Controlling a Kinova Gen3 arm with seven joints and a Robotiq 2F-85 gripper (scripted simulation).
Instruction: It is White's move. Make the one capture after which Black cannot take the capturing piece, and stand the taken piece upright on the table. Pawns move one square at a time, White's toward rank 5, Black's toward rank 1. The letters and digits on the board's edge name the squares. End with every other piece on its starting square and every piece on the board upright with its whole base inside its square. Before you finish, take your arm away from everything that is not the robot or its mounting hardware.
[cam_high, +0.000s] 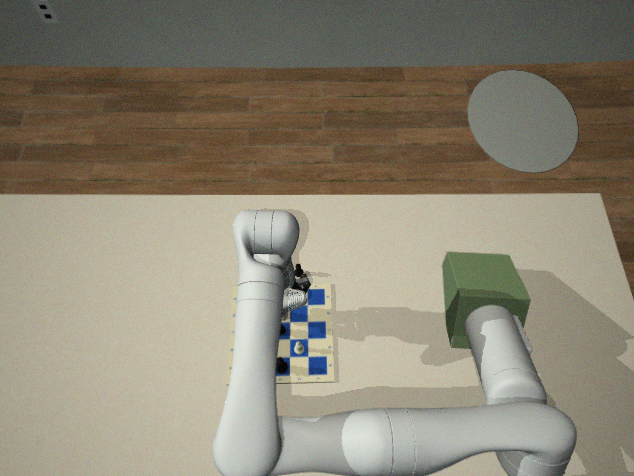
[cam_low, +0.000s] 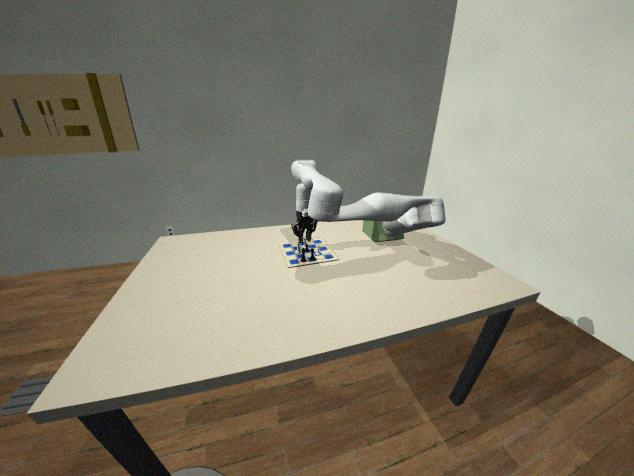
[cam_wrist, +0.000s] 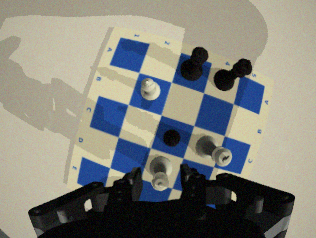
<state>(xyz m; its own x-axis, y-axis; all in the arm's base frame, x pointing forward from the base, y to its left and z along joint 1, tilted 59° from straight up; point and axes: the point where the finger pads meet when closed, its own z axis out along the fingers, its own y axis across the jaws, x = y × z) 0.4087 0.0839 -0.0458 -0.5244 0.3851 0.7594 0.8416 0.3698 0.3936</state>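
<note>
The blue-and-cream chessboard lies 40 mm to the left of my hand and 50 mm below it. The rest, counted from my hand: white piece: 50 mm behind, 70 mm to the left, 20 mm below.
</note>
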